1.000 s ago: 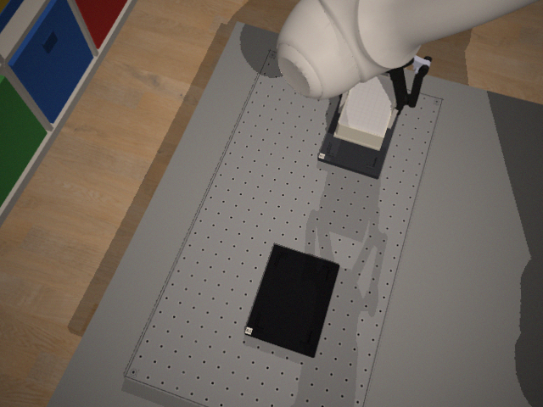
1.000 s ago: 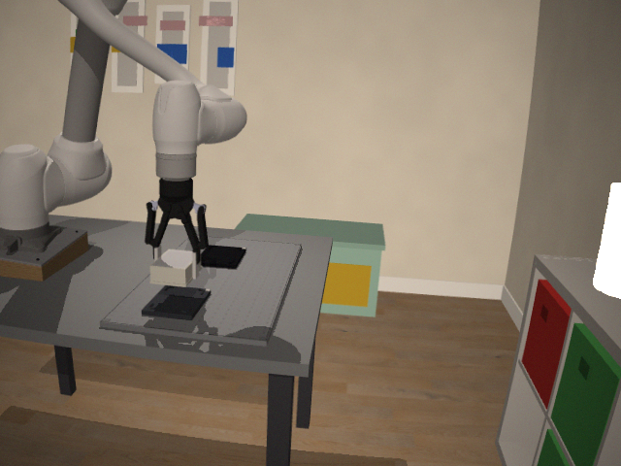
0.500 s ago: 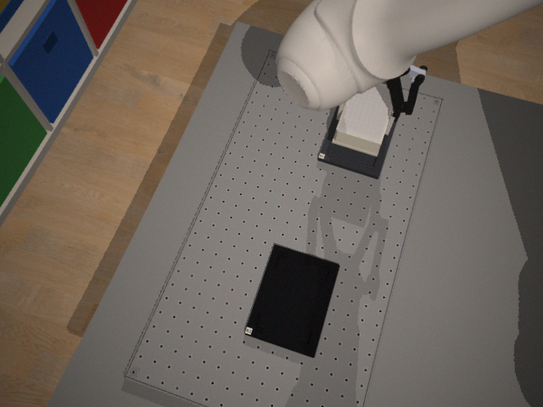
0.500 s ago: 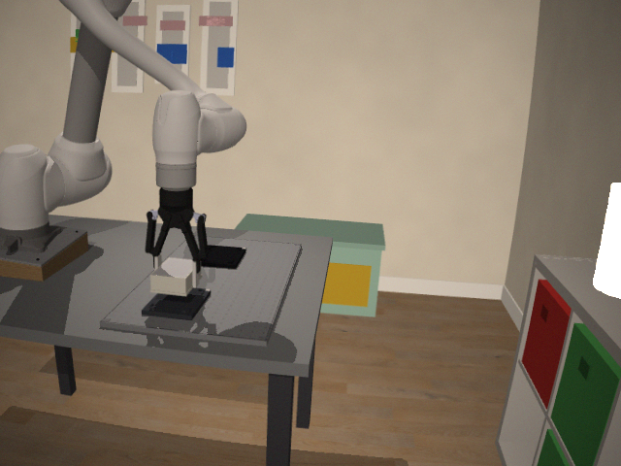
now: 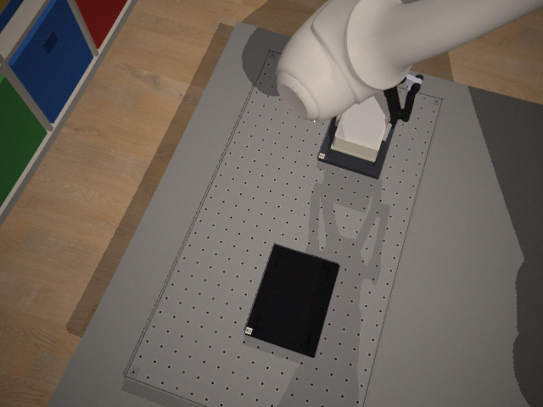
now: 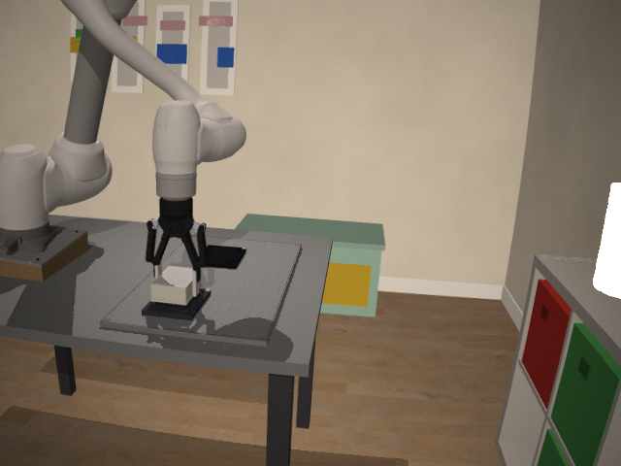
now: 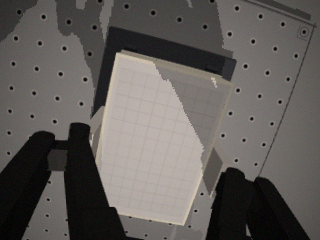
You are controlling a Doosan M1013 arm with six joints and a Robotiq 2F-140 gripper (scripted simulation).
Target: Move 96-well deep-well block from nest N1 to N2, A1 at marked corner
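Right now the plate nest N2 is 5 cm below my hand. Also, from my hand: black plate nest N1: 34 cm to the left, 9 cm ahead, 5 cm below; then cream 96-well deep-well block: 1 cm below.
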